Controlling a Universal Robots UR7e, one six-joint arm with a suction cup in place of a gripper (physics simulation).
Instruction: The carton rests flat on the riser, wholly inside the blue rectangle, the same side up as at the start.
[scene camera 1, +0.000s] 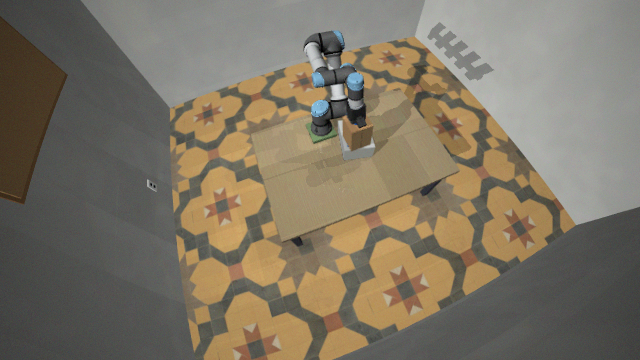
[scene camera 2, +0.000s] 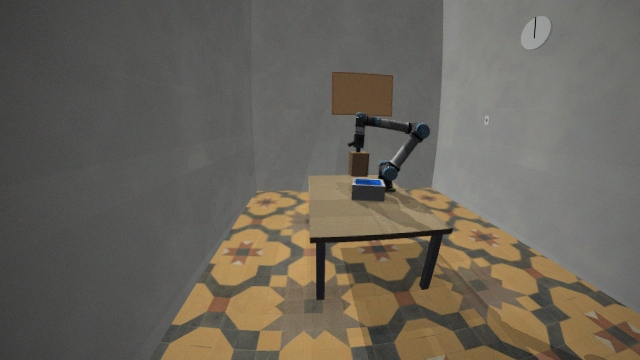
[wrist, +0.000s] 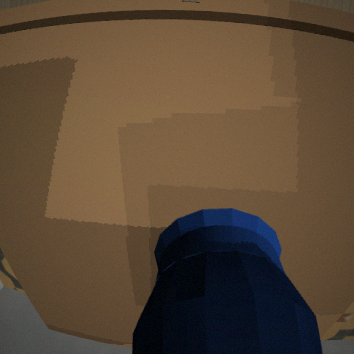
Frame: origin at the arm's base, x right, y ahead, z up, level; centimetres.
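Where they show: hand, its tool point: (scene camera 1: 356, 124) (wrist: 214, 225); arm's base, origin of its link: (scene camera 1: 321, 127).
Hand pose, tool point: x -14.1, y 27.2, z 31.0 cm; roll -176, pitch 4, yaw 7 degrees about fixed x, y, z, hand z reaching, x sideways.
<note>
Things, the pixels of their top centre, and the offset from my tool point. Level surfaces: height alone.
- brown carton, centre of its top: (wrist: 159, 273) (scene camera 1: 358, 120) (scene camera 2: 358, 151) dx -1.4, dy -0.7, dz +1.7 cm
- grey-white riser, centre of its top: (scene camera 1: 356, 133) (scene camera 2: 368, 182) dx -5.0, dy -8.8, dz -21.6 cm
- blue rectangle, centre of its top: (scene camera 2: 368, 182) dx -5.0, dy -8.8, dz -21.6 cm
- wooden table, height of its surface: dz -33.6 cm
The brown carton (scene camera 1: 358, 137) (scene camera 2: 359, 164) (wrist: 200, 90) hangs upright from my suction gripper (scene camera 1: 358, 123) (scene camera 2: 358, 150) (wrist: 218, 225), whose blue cup is on the carton's top face. The grey-white riser (scene camera 1: 359, 154) (scene camera 2: 368, 193) stands on the table. In scene camera 1 the carton covers much of the riser's top. In scene camera 2 the carton appears raised, with its lower edge above the riser's top and a little to its left. The blue rectangle (scene camera 2: 368, 182) shows on the riser's top; in scene camera 1 it is hidden behind the carton. The exact gap is hard to tell.
The wooden table (scene camera 1: 320, 200) (scene camera 2: 335, 215) bears the riser and the arm's green base plate (scene camera 1: 315, 138). The arm's base stands close beside the riser. Walls surround the table, and a brown board (scene camera 2: 362, 93) hangs on one of them.
</note>
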